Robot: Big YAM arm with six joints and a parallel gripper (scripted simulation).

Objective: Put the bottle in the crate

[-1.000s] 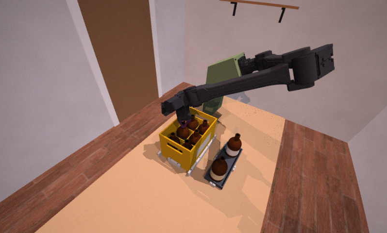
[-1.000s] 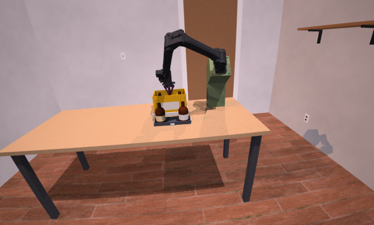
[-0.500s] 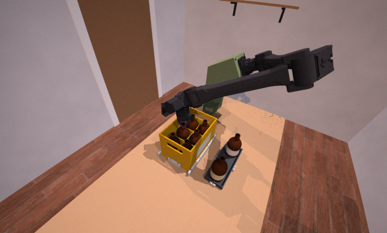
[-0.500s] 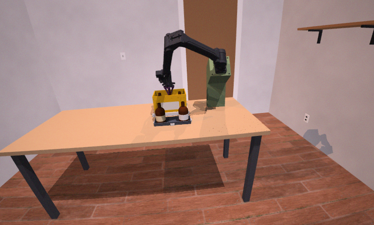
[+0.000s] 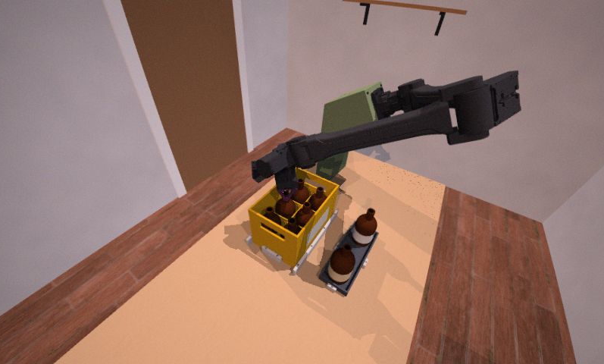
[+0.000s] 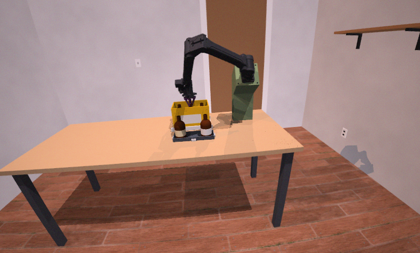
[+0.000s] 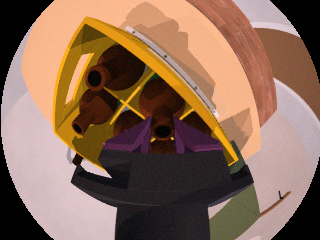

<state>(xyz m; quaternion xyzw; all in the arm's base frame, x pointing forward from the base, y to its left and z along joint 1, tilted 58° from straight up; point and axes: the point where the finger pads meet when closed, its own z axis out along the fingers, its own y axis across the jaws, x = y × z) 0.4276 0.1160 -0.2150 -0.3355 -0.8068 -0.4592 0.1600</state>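
Right now my hand is 60 mm above the glass bottle. From my hand the other things lie so: dark tray: 30 mm behind, 270 mm to the left, 140 mm below; yellow crate: 40 mm to the left, 70 mm below.
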